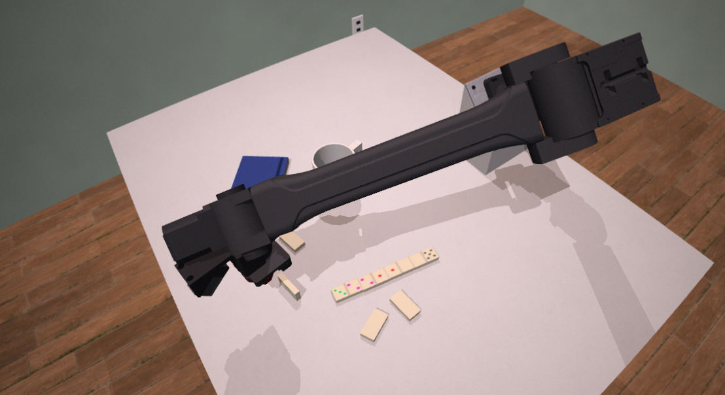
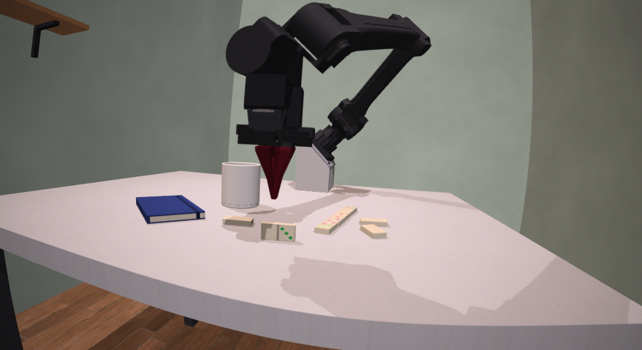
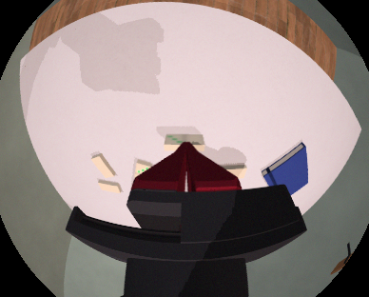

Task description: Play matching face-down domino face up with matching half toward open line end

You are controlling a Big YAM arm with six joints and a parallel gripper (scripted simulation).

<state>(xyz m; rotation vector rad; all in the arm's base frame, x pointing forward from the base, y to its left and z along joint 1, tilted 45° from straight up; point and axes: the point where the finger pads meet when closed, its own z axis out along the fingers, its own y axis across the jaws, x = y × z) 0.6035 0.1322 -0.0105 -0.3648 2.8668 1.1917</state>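
My gripper is now 30 mm past the domino and 70 mm above it. The rest, counted from my hand: white mug: 230 mm behind, 180 mm to the right, 40 mm below; blue notebook: 80 mm behind, 270 mm to the right, 70 mm below.
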